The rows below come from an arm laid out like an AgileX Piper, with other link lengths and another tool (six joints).
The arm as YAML. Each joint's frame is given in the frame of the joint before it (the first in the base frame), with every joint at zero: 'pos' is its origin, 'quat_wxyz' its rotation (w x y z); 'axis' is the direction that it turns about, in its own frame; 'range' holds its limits. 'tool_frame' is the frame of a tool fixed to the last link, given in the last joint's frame.
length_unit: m
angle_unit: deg
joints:
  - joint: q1
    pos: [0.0, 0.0, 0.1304]
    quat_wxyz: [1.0, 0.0, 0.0, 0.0]
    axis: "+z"
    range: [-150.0, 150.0]
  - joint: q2
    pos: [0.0, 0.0, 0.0]
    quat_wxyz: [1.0, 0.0, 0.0, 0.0]
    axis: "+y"
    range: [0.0, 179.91]
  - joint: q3
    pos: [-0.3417, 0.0, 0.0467]
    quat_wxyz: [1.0, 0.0, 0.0, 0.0]
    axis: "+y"
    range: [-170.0, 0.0]
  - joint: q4
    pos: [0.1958, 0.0, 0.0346]
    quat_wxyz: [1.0, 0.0, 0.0, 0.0]
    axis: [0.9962, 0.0, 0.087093]
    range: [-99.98, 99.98]
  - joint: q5
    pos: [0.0, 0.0, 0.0]
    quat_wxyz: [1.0, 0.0, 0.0, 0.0]
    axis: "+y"
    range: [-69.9, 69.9]
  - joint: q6
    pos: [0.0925, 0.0, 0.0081]
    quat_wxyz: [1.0, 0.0, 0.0, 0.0]
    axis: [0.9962, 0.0, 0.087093]
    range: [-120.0, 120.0]
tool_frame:
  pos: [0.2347, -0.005, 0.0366]
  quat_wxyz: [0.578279, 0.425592, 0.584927, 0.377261]
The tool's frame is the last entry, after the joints.
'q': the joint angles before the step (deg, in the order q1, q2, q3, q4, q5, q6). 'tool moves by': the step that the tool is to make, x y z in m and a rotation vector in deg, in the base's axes. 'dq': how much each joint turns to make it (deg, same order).
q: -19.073 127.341 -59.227 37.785 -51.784 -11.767
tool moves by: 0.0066 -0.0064 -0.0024 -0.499 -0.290 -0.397
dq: -0.241 1.614 -2.357 0.367 -0.009 -0.646
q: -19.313 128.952 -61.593 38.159 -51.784 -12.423
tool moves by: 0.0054 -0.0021 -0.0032 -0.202 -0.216 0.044
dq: -0.041 1.174 -1.359 -0.132 -0.109 0.002
